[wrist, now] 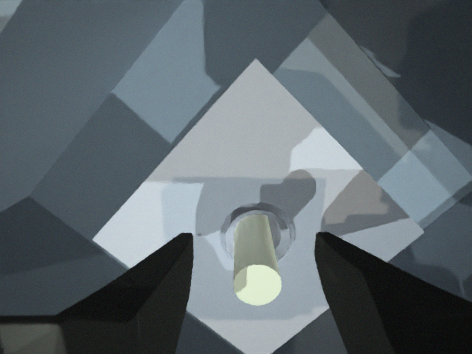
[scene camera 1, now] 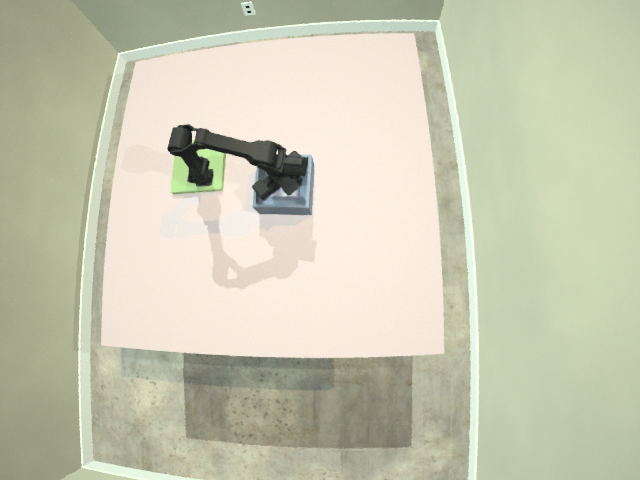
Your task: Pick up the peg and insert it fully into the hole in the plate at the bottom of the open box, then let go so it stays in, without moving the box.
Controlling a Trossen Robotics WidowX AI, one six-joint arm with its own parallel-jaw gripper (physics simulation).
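Frame: origin at the arm's base, x left, y back, z up, level; millimetres.
Seen in the pictures: gripper, fingertip midpoint: (wrist: 254,244); arm's base, origin of the base link: (scene camera 1: 204,177).
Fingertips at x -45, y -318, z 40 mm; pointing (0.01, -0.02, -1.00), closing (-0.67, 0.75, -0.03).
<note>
Offsets run from my fingertips to a thing's top centre. "*": to the spot under its first point. Level surfaces: height alone.
In the wrist view the pale yellow-green peg {dz +24, dx +0, dy +0 mm} (wrist: 255,250) stands in the round hole {* dz -4, dx -9, dy +8 mm} (wrist: 286,235) of the light grey plate {dz -3, dx -1, dy +1 mm} (wrist: 240,115), with its upper part sticking up above the plate. How deep its lower end sits is hidden. My gripper (wrist: 254,244) is open, with one black finger on each side of the peg and a gap on both sides. The blue open box {dz +34, dx -1, dy +1 mm} (scene camera 1: 311,186) (wrist: 65,145) surrounds the plate. In the scene view my gripper (scene camera 1: 277,192) is over the box, and the arm hides the peg.
The box's raised walls stand around the gripper. The arm's base stands on a green square pad (scene camera 1: 180,180) to the left of the box, and both are on the pale pink table top {dz -65 mm} (scene camera 1: 361,258). The arm reaches from the base over the box's far-left wall.
</note>
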